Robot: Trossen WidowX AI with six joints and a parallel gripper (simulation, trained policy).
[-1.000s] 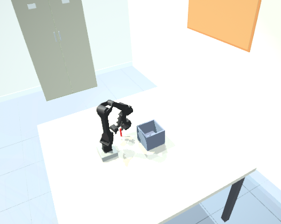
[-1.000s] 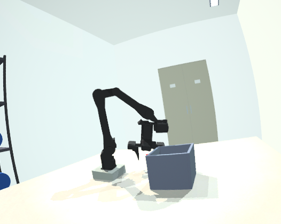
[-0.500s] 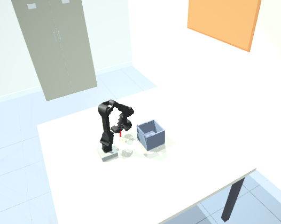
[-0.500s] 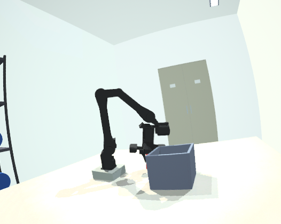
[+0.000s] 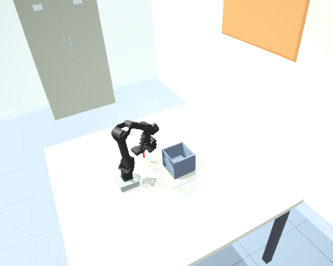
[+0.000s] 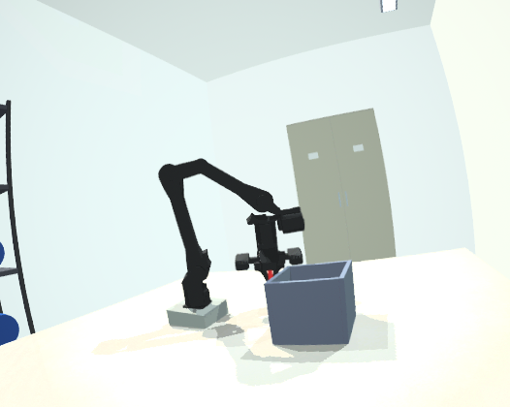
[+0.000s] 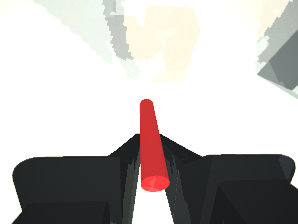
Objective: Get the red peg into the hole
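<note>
Now: gripper tip 160 mm short of the plate, 210 mm to the left of it and 20 mm above it. From my gripper tip the other things lie so: red peg (10 mm to the right, 10 mm above).
</note>
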